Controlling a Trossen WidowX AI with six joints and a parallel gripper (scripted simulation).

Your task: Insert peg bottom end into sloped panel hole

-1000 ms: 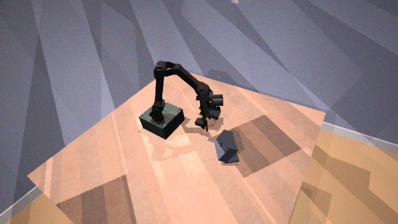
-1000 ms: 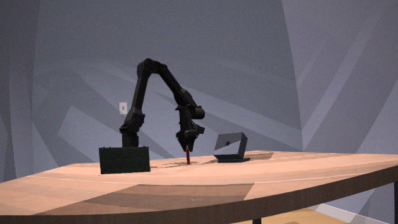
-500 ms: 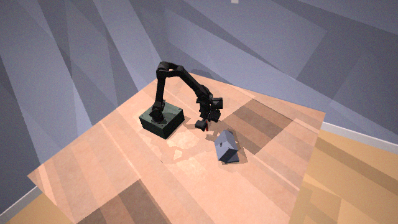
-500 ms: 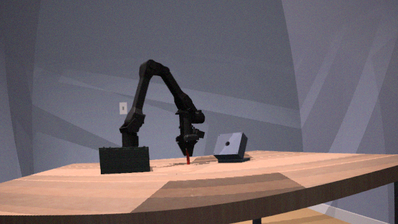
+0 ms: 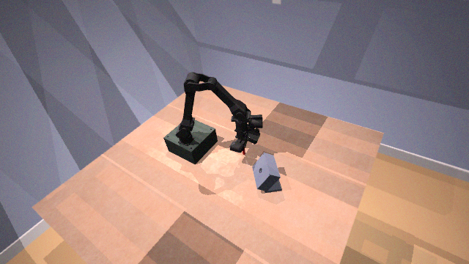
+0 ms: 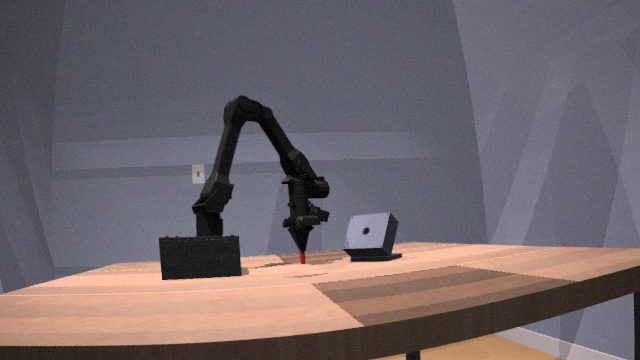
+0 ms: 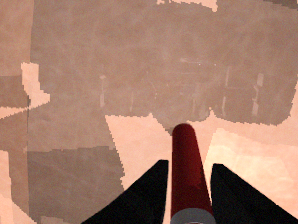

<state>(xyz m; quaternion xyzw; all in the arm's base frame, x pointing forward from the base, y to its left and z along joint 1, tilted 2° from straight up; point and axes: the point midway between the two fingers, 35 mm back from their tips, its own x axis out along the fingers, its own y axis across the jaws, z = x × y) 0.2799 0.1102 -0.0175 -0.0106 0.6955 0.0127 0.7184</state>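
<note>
My gripper tip is now 17 cm short of the dark sloped panel, 12 cm to the left of it and 3 cm below it. The rest, counted from my gripper tip: round red peg: 2 cm above.
</note>
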